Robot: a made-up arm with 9 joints.
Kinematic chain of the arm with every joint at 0, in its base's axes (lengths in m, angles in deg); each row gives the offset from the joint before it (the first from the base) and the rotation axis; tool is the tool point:
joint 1: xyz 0 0 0.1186 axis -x
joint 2: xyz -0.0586 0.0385 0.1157 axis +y
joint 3: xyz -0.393 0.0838 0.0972 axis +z
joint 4: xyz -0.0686 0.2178 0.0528 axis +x
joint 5: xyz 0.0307 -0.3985 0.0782 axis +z
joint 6: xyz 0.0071 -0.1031 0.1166 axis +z
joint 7: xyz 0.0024 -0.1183 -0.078 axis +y
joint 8: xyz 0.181 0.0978 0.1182 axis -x
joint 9: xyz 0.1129 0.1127 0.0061 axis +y
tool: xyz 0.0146 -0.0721 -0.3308
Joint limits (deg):
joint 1: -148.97..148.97
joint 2: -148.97..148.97
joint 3: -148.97..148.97
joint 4: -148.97..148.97
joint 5: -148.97..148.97
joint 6: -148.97..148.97
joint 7: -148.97..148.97
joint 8: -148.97..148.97
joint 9: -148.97..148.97
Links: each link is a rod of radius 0.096 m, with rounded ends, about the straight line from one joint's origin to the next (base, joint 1, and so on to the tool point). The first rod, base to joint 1, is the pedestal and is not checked.
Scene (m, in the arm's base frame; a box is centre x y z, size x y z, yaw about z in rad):
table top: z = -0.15
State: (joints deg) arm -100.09 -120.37 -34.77 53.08 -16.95 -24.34 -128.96 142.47 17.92
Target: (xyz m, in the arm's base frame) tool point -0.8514 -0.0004 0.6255
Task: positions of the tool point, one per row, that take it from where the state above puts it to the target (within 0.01 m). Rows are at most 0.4 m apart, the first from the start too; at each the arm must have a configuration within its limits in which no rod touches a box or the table.
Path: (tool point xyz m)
1: 0.2444 0.6018 0.6489
2: -0.0671 0.6013 0.7332
3: -0.3814 0.4830 0.7740
4: -0.6548 0.2693 0.7424
5: -0.8514 -0.0004 0.6255

